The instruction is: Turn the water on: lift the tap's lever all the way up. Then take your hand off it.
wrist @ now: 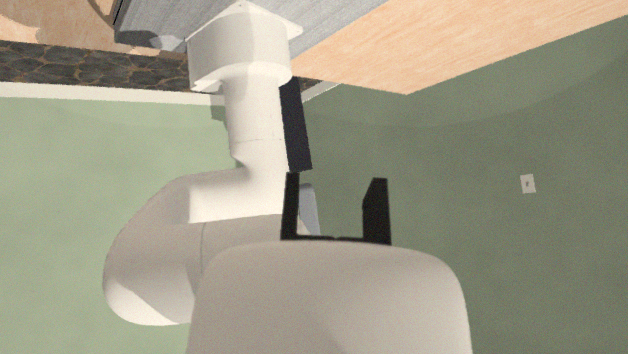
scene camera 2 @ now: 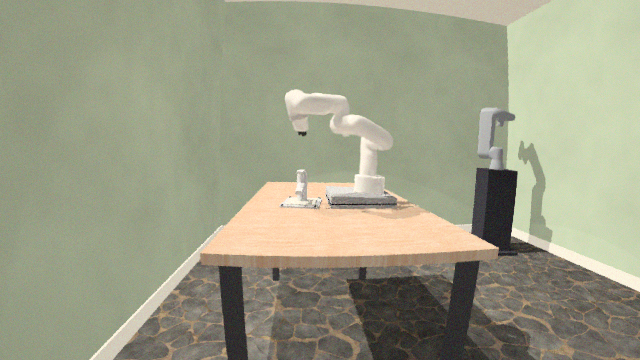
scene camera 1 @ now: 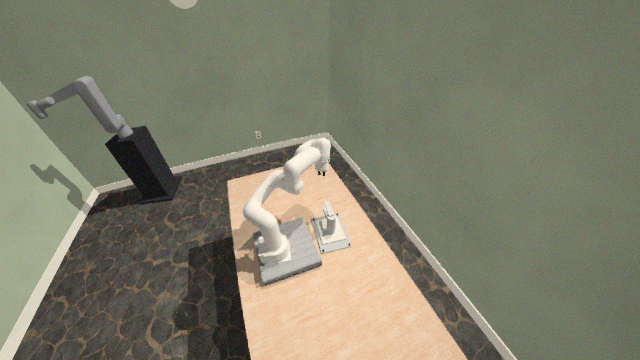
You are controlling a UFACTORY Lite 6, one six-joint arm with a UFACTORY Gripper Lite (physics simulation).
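Places are measured from the arm's base along level axes (x ahead, y left, z up), in centimetres.
Pixels of known places: hand, its tool point: [wrist: 333,215] [scene camera 2: 302,132] [scene camera 1: 321,173]; arm's base, origin of its link: [wrist: 245,31] [scene camera 2: 366,191] [scene camera 1: 277,251].
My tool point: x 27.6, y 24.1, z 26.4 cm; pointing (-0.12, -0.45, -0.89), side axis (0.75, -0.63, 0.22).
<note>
Ahead of a thing's pixels: the offset from my tool point to its top centre. Level surfaces: height alone.
The tap [scene camera 1: 330,225] [scene camera 2: 300,192] is a pale grey upright post with a short spout on a flat base plate {dx +2.3, dy -14.6, dz -30.6 cm} [scene camera 1: 335,247]. Its lever {dx +2.0, dy -9.5, dz -16.2 cm} [scene camera 1: 327,208] [scene camera 2: 301,172] sits on top of the post and points toward the far end of the table in scene camera 1. Its exact tilt is too small to read. My gripper [scene camera 1: 321,173] [scene camera 2: 302,134] [wrist: 336,178] is open, with its two black fingers apart and empty. It hangs well above the tap and does not touch the lever. The tap does not show in the wrist view.
My arm stands on a grey slab [scene camera 1: 300,260] [scene camera 2: 360,199] beside the tap's plate, on the wooden table {dz -31.8 cm} [scene camera 1: 340,310] [scene camera 2: 345,240]. A second, grey arm [scene camera 1: 95,102] [scene camera 2: 485,132] stands on a black pedestal [scene camera 1: 145,165] [scene camera 2: 495,205] away from the table.
</note>
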